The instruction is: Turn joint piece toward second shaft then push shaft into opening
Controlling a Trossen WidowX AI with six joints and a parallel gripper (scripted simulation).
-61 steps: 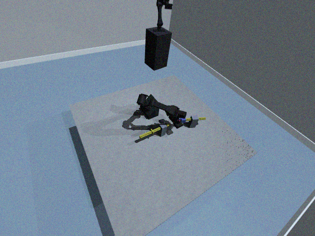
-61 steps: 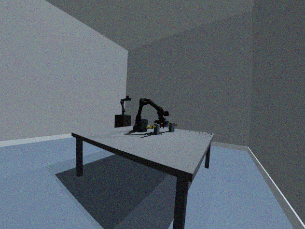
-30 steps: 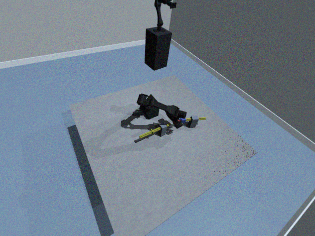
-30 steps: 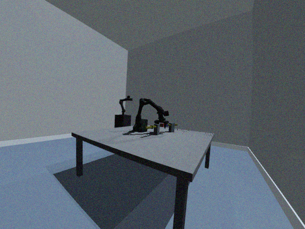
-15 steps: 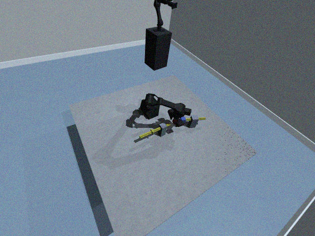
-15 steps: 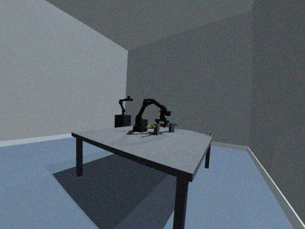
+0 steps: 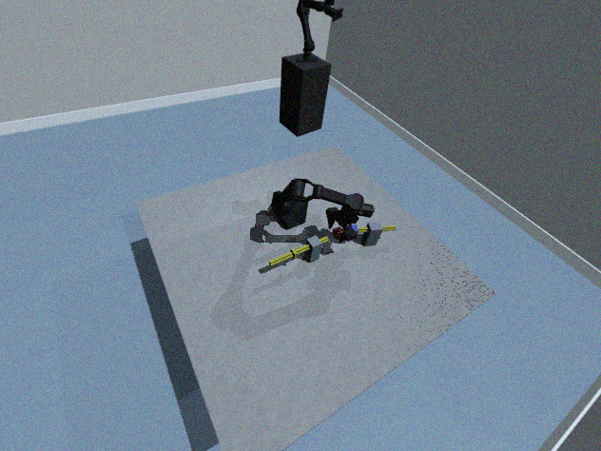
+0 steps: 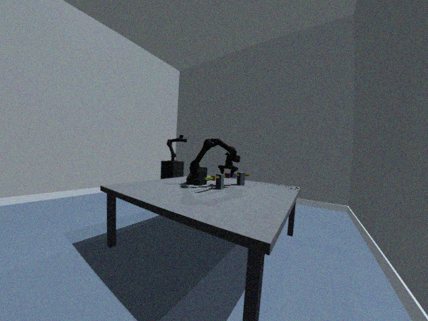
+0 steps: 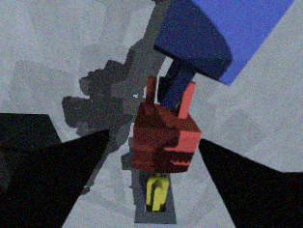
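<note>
My gripper tip is 20 mm to the right of the red square joint piece, 10 mm below it and 10 mm short of it.
</note>
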